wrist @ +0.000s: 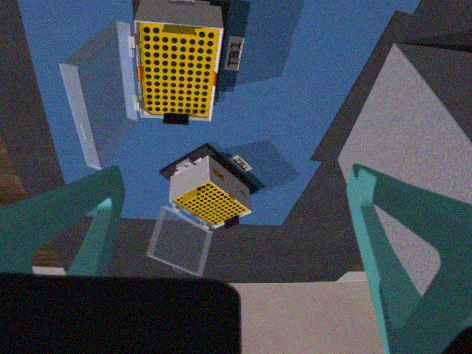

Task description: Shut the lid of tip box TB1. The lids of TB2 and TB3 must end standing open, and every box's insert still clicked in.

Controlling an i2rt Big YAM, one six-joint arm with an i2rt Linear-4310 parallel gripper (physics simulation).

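Places are measured from the arm's base along level axes (x ahead, y left, z up), in metres.
Where they show: gripper, between the fingertips: [235, 177].
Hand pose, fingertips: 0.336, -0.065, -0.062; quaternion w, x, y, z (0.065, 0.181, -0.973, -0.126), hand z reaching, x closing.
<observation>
Each offset is from my fingertips to the top centre of the thing, as dx, dy, dz. "pt": to the spot under its first point. Level surfaces: height alone.
Tip box TB1 {+0.006, +0.106, -0.206} [177, 70] stands at the upper left of the wrist view, beside its TB1 label {pt -0.058, +0.090, -0.278} [233, 53]. Its clear lid {pt +0.080, +0.117, -0.174} [97, 95] stands open on the box's left side. Its yellow insert {pt +0.006, +0.106, -0.224} [177, 75] looks flush in the box. Tip box TB2 {-0.116, +0.327, -0.214} [192, 175] stands turned at an angle below TB1, its clear lid [180, 242] open toward the lower left. Its yellow insert {-0.110, +0.337, -0.206} [212, 202] looks seated. TB3 does not show in this view. My gripper [235, 177] is open and empty, its fingers wide apart at the left and right of TB2 in the view.
Both boxes stand over a blue mat {dz -0.281} [270, 115] with dark grey surface around it. A large light grey block [395, 115] rises at the right, behind the right finger in the view. A pale beige surface [300, 315] shows at the bottom. Brown wood shows at the left edge.
</observation>
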